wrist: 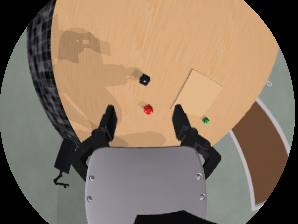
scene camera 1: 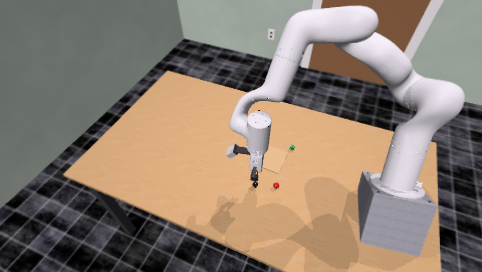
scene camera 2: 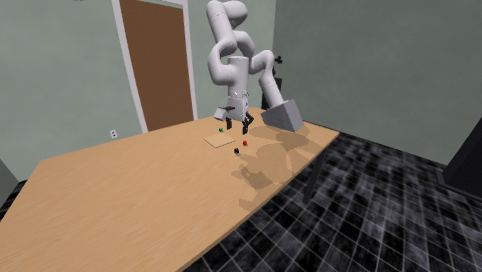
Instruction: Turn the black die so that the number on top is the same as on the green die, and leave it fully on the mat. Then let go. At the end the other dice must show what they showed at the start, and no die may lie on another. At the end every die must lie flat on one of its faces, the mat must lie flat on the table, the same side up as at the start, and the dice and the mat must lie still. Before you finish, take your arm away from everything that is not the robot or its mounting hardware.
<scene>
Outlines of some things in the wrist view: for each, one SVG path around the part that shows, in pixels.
My gripper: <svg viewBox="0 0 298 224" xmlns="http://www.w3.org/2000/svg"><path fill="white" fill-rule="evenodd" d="M181 104L175 105L172 116L176 139L181 141L180 146L111 147L109 142L112 142L114 139L117 116L114 106L107 106L105 114L102 116L103 119L100 121L100 127L92 131L91 136L80 144L79 149L69 159L71 165L86 182L85 207L88 224L217 224L206 220L206 179L221 161L221 155L211 147L207 139L198 134L196 128L191 127Z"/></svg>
A tan mat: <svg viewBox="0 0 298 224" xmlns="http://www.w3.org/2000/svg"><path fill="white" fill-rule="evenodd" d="M192 69L171 110L174 110L176 104L181 104L184 113L202 117L223 87Z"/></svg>
</scene>
